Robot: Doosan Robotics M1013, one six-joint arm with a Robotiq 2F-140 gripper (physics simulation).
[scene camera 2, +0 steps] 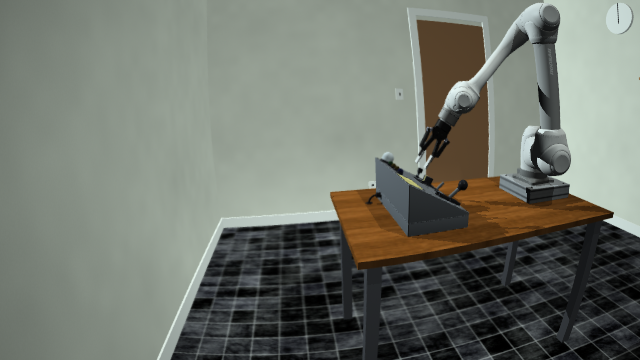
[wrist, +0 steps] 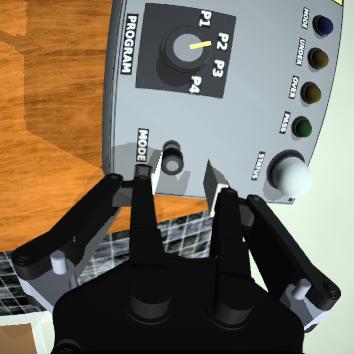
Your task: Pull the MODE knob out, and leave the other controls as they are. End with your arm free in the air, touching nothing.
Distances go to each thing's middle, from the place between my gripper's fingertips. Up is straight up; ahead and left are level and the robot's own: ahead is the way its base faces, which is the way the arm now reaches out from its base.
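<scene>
The grey control panel (scene camera 2: 418, 208) is 17 cm to the left of my hand, 11 cm ahead of it and 5 cm below it. Then there is the program dial (wrist: 185, 48), 11 cm to the left of my hand, 2 cm ahead of it and 4 cm below it. Going by their middles, the dial is the nearest to my hand of the things named here.
</scene>
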